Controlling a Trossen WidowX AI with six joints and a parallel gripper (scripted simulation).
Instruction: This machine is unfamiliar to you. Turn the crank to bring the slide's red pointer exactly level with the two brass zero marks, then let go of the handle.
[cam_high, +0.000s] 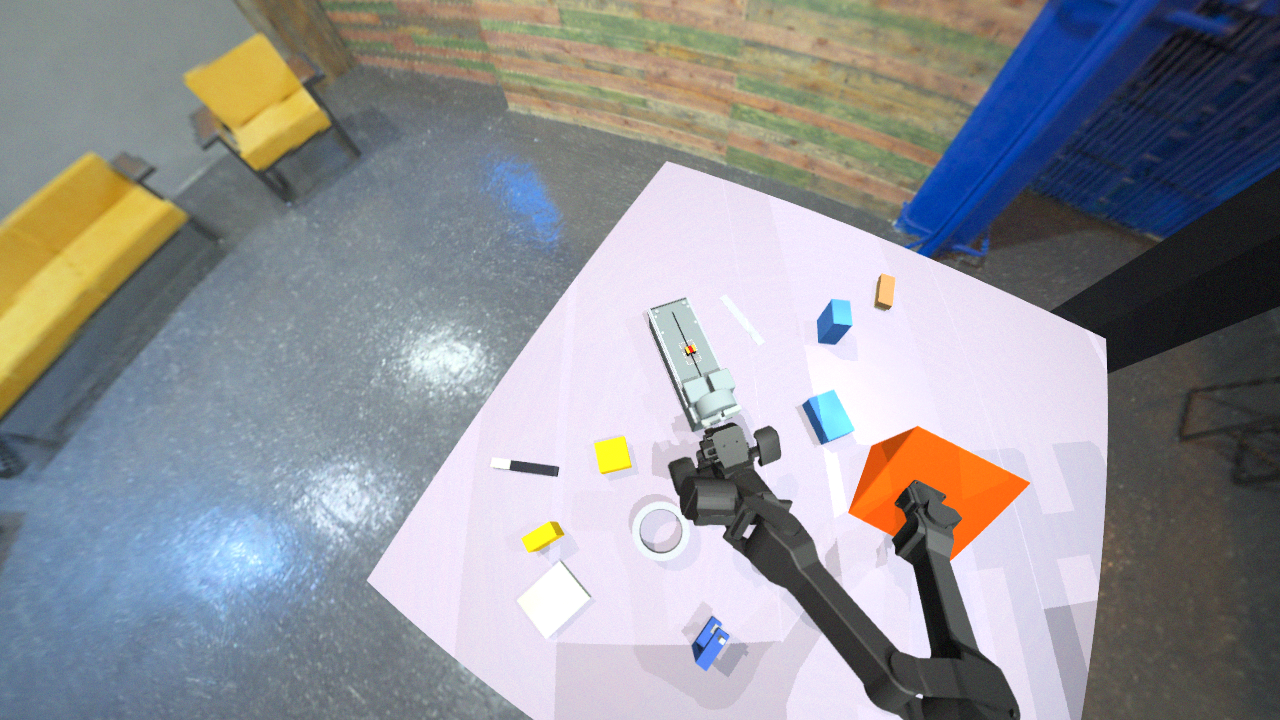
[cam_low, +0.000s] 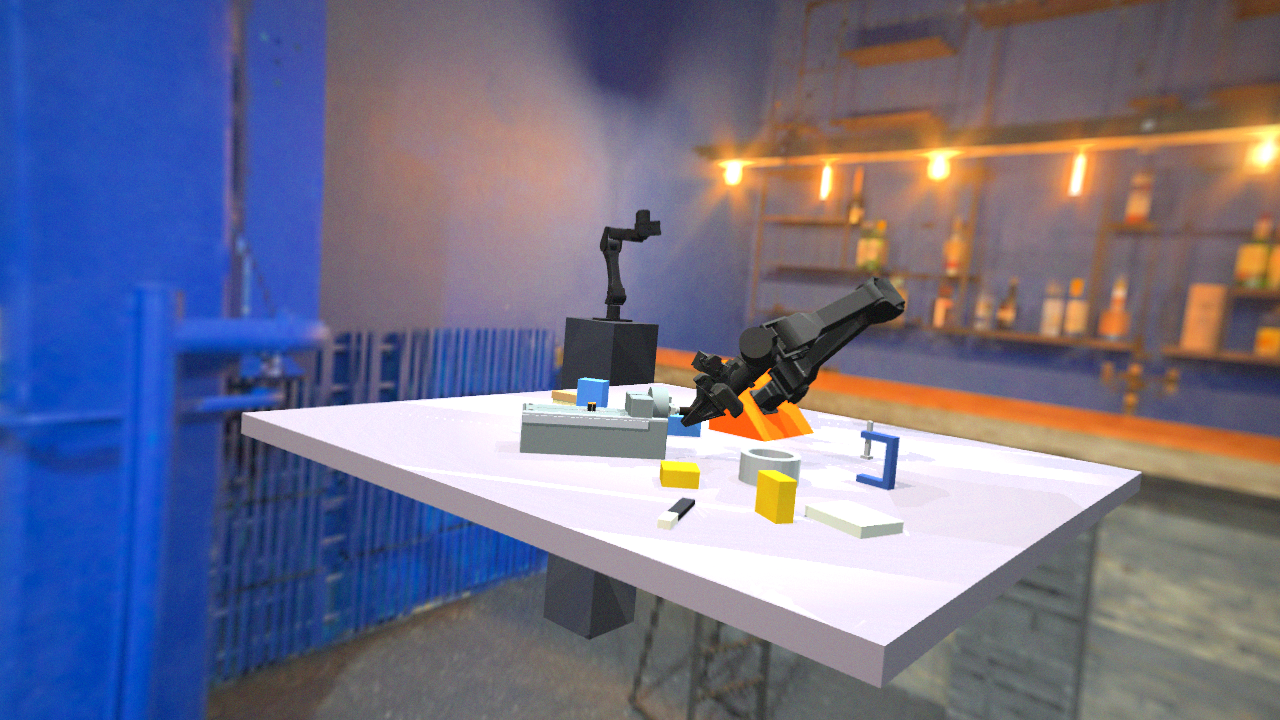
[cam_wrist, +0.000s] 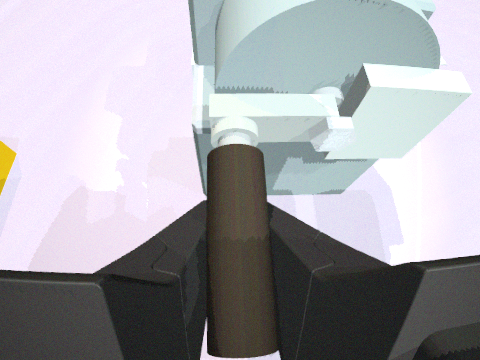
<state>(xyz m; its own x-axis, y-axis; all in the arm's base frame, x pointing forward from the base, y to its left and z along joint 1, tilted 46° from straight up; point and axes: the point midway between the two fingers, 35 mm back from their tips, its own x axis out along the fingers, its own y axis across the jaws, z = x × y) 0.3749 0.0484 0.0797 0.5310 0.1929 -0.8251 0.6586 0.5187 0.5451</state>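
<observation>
Right now the brown crank handle is 2 cm above my gripper tip, 1 cm to the left of it and 1 cm behind it. From my gripper tip the other things lie so: metal strip (30 cm to the right, 6 cm below, 5 cm ahead); then blue clamp (31 cm to the left, 16 cm behind, 1 cm below); then red pointer (13 cm to the right, 11 cm ahead, 2 cm above).
</observation>
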